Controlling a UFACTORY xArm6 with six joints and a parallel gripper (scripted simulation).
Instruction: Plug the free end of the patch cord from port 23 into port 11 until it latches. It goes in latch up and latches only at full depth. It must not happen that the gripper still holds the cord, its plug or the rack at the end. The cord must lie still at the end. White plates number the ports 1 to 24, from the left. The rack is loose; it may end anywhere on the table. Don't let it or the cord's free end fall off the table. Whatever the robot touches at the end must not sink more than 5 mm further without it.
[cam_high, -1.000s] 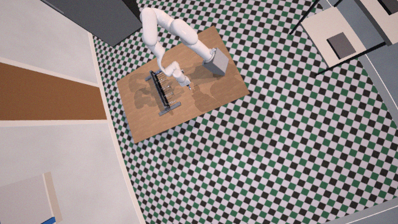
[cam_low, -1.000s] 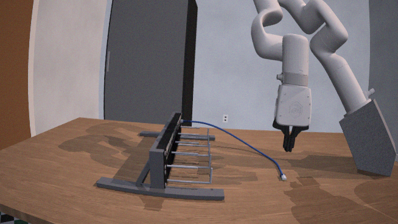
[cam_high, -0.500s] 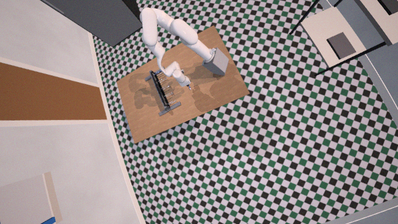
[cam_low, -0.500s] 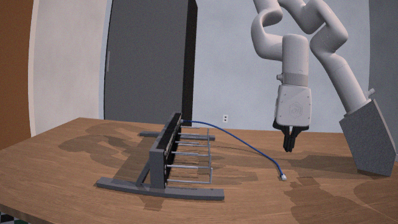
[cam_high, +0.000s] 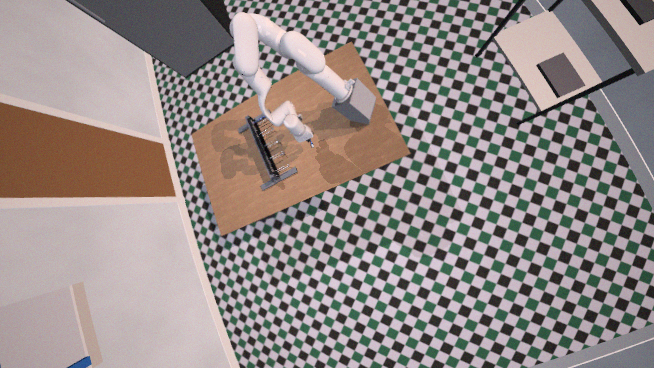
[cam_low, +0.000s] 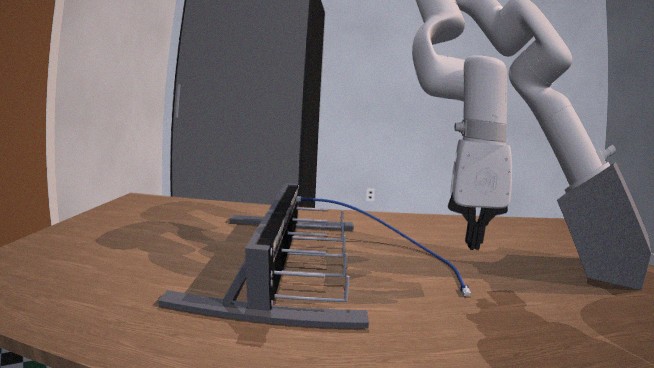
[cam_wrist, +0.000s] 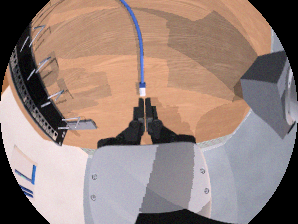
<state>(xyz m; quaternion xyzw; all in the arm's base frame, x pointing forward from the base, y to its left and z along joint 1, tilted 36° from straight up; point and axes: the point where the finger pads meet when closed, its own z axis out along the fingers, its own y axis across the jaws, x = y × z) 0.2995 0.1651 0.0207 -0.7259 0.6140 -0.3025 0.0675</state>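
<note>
The plug lies 2 cm to the left of my hand and 9 cm below it.
</note>
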